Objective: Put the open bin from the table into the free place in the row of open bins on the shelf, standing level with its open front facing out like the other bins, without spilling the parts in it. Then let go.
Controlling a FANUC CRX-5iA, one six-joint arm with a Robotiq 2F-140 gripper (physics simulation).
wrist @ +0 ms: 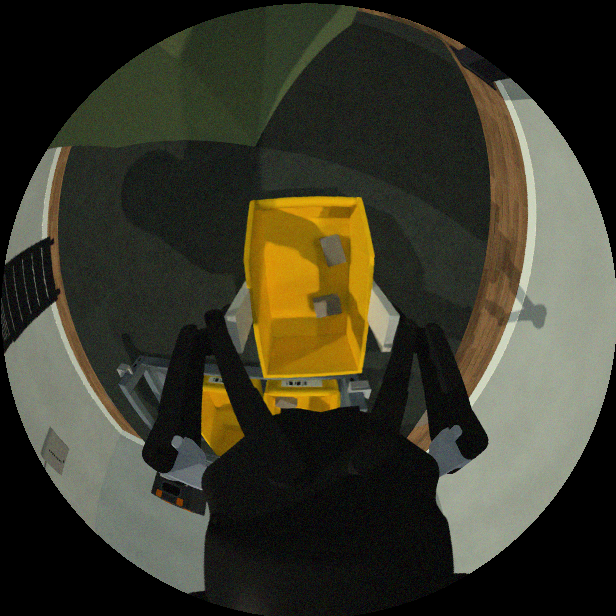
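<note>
The yellow open bin (310,287) fills the middle of the wrist view, seen from above into its inside. Two small grey parts (332,250) (326,305) lie in it. My gripper (310,317) is shut on the bin, with its light finger pads pressed against the bin's left side (240,316) and right side (383,317). The bin hangs above the dark table top and casts a shadow on it. Below the bin, partly hidden by it and by my black gripper body, the grey shelf (143,379) shows two other yellow bins (221,419) (301,397).
The round table has a wooden rim (499,241) and a green patch (189,86) at the far side. A dark ribbed object (22,298) sits at the left edge. A small black and orange device (178,495) and a grey plate (55,451) lie on the pale floor.
</note>
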